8 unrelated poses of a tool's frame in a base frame.
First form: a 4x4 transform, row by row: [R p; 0 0 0 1], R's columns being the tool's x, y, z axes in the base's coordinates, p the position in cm. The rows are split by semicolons.
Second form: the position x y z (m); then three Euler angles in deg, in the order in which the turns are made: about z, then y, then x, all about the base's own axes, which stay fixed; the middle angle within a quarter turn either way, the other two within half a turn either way. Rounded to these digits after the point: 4 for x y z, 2 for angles.
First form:
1: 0.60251 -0.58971 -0.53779 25.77; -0.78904 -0.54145 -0.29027 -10.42; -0.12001 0.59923 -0.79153 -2.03; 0 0 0 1
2: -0.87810 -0.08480 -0.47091 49.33; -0.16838 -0.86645 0.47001 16.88; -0.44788 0.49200 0.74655 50.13; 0 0 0 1
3: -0.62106 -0.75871 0.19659 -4.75; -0.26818 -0.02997 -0.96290 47.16; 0.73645 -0.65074 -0.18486 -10.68; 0 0 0 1
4: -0.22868 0.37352 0.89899 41.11; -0.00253 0.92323 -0.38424 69.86; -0.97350 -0.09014 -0.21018 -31.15; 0 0 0 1
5: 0.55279 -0.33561 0.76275 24.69; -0.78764 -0.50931 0.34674 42.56; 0.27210 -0.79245 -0.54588 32.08; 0 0 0 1
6: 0.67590 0.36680 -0.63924 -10.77; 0.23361 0.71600 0.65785 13.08; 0.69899 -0.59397 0.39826 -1.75; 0 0 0 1
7: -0.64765 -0.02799 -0.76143 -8.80; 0.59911 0.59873 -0.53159 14.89; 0.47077 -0.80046 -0.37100 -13.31; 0 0 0 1
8: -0.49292 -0.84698 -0.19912 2.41; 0.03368 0.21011 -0.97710 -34.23; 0.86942 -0.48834 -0.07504 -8.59; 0 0 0 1
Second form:
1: 0.2577 -0.1042 -0.0203 44.38 -32.53 159.86
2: 0.4933 0.1688 0.5013 174.48 -28.09 -32.19
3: -0.0475 0.4716 -0.1068 129.30 11.34 100.87
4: 0.4111 0.6986 -0.3115 -121.48 64.03 118.68
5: 0.2469 0.4256 0.3208 31.26 49.71 -147.58
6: -0.1077 0.1308 -0.0175 -28.49 -39.73 -58.81
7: -0.0880 0.1489 -0.1331 177.53 -49.59 124.91
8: 0.0241 -0.3423 -0.0859 120.20 -11.49 94.39
